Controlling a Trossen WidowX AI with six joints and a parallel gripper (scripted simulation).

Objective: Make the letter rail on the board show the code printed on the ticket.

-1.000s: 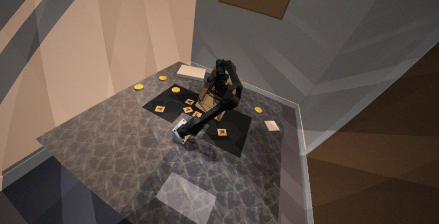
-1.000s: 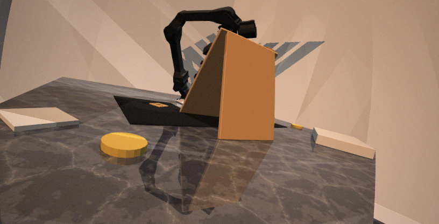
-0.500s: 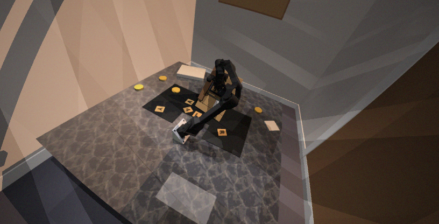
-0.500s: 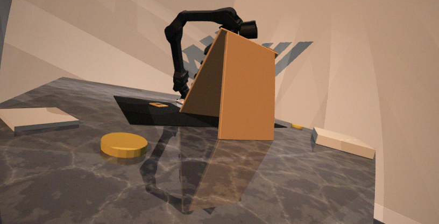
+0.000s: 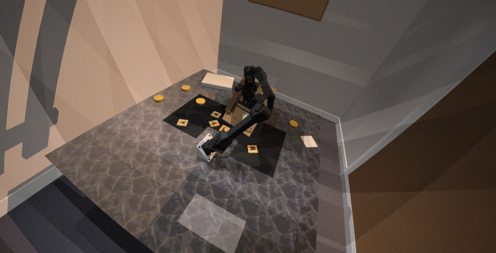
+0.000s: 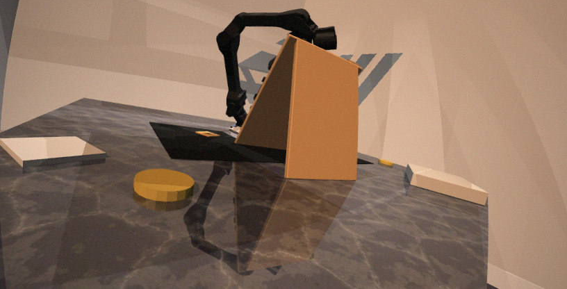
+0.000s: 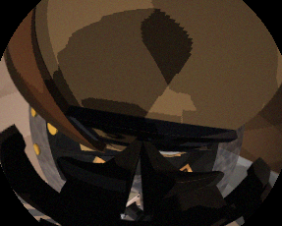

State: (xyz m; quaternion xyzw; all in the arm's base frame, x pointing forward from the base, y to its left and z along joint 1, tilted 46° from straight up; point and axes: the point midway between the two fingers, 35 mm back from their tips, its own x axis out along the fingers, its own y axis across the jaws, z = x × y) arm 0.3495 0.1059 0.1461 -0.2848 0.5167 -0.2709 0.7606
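Now: the white ticket 8 cm below my gripper tip, 6 cm to the right of it and 6 cm behind it. Round my gripper tip: black mat (17 cm below, 17 cm behind, 5 cm to the left); pale flat box (44 cm to the left, 30 cm ahead, 15 cm below); pale card (49 cm to the right, 16 cm below, 10 cm ahead).
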